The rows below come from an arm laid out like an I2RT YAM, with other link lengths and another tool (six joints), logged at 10 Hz.
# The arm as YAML. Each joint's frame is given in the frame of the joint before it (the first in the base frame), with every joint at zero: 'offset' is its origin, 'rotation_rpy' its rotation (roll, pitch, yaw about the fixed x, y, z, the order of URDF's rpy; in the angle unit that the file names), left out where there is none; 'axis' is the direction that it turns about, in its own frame. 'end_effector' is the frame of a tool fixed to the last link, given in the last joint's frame.
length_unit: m
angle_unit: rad
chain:
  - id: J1
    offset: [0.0, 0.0, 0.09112]
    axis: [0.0, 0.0, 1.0]
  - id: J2
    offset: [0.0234, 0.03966, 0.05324]
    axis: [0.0, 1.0, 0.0]
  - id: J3
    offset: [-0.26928, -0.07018, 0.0]
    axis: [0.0, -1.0, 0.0]
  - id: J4
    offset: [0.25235, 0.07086, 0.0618]
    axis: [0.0, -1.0, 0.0]
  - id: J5
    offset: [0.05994, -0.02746, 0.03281]
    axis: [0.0, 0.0, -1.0]
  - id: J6
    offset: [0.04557, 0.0, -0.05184]
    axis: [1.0, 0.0, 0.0]
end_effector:
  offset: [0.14, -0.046, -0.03]
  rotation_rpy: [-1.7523, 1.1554, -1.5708]
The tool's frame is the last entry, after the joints.
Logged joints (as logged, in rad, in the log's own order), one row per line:
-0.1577 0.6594 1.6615 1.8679 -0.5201 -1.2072
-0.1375 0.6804 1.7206 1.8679 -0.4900 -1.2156
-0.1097 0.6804 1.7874 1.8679 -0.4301 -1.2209
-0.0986 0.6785 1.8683 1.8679 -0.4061 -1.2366
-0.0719 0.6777 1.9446 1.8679 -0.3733 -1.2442
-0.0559 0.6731 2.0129 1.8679 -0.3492 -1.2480
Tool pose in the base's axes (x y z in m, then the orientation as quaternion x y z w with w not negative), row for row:
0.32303 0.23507 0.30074 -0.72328 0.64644 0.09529 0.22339
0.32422 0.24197 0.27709 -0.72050 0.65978 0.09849 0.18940
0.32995 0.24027 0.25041 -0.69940 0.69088 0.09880 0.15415
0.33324 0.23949 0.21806 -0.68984 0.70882 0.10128 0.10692
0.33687 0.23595 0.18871 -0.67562 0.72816 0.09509 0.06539
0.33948 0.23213 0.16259 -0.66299 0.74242 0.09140 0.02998
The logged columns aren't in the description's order. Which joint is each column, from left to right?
Columns, left to right: J5, J1, J2, J3, J6, J4.
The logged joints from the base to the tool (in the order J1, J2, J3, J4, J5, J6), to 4 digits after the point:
0.6594 1.6615 1.8679 -1.2072 -0.1577 -0.5201
0.6804 1.7206 1.8679 -1.2156 -0.1375 -0.4900
0.6804 1.7874 1.8679 -1.2209 -0.1097 -0.4301
0.6785 1.8683 1.8679 -1.2366 -0.0986 -0.4061
0.6777 1.9446 1.8679 -1.2442 -0.0719 -0.3733
0.6731 2.0129 1.8679 -1.2480 -0.0559 -0.3492

